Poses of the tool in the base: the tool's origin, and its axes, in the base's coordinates. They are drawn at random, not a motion.
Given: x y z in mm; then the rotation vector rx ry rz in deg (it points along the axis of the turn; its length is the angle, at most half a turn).
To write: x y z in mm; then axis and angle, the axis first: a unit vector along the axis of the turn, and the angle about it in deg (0 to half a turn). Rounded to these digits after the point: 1 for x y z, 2 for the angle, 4 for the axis.
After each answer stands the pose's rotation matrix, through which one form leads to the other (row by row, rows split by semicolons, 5 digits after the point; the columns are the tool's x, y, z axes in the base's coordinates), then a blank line. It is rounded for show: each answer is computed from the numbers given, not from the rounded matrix.
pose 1, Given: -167.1 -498.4 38.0 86.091 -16.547 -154.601
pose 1, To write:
-167.1 -498.4 38.0 0.4844 -0.0931 -0.8699 177.73
-0.53011 -0.05566 -0.84610; -0.12466 -0.98188 0.14270; -0.83871 0.18112 0.51357

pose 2, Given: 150.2 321.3 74.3 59.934 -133.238 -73.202
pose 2, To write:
150.2 321.3 74.3 0.3668 -0.8154 -0.4480 163.41
-0.69493 -0.45775 -0.55456; -0.71355 0.34357 0.61058; -0.08896 0.82002 -0.56538

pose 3, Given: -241.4 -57.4 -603.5 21.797 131.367 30.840
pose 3, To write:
-241.4 -57.4 -603.5 0.1595 0.9611 0.2256 136.69
-0.68369 0.11000 0.72143; 0.41955 0.86812 0.26523; -0.59712 0.48401 -0.63968

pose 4, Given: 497.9 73.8 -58.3 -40.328 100.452 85.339
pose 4, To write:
497.9 73.8 -58.3 -0.2926 0.7288 0.6191 137.84
-0.59222 -0.78682 0.17374; 0.04429 0.18351 0.98202; -0.80456 0.58926 -0.07382

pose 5, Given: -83.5 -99.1 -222.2 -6.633 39.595 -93.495
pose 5, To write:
-83.5 -99.1 -222.2 -0.0652 0.3891 -0.9189 101.75
-0.19853 0.86908 0.45308; -0.93015 -0.02138 -0.36656; -0.30889 -0.49421 0.81262

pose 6, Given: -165.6 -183.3 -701.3 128.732 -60.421 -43.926
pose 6, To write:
-165.6 -183.3 -701.3 0.8649 -0.4060 -0.2951 148.84
0.53255 -0.49885 -0.68377; -0.80430 -0.54987 -0.22526; -0.26361 0.66992 -0.69405

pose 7, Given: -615.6 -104.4 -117.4 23.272 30.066 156.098
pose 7, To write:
-615.6 -104.4 -117.4 0.1449 0.1871 0.9716 160.66
-0.90280 -0.26906 0.33550; 0.37443 -0.87551 0.30542; 0.21156 0.40135 0.89115

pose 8, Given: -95.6 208.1 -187.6 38.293 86.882 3.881
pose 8, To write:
-95.6 208.1 -187.6 0.4030 0.9143 0.0408 95.03
0.08901 0.36003 0.92868; 0.44140 0.82157 -0.36081; -0.89288 0.44204 -0.08579

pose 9, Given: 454.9 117.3 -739.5 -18.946 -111.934 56.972
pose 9, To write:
454.9 117.3 -739.5 -0.1492 -0.8812 0.4485 127.02
-0.56644 -0.14754 -0.81079; 0.56870 0.64205 -0.51415; 0.59642 -0.75233 -0.27978

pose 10, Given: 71.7 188.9 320.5 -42.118 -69.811 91.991
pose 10, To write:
71.7 188.9 320.5 -0.3426 -0.5679 0.7484 122.92
-0.36229 -0.32783 -0.87251; 0.92854 -0.04565 -0.36840; 0.08094 -0.94363 0.32095

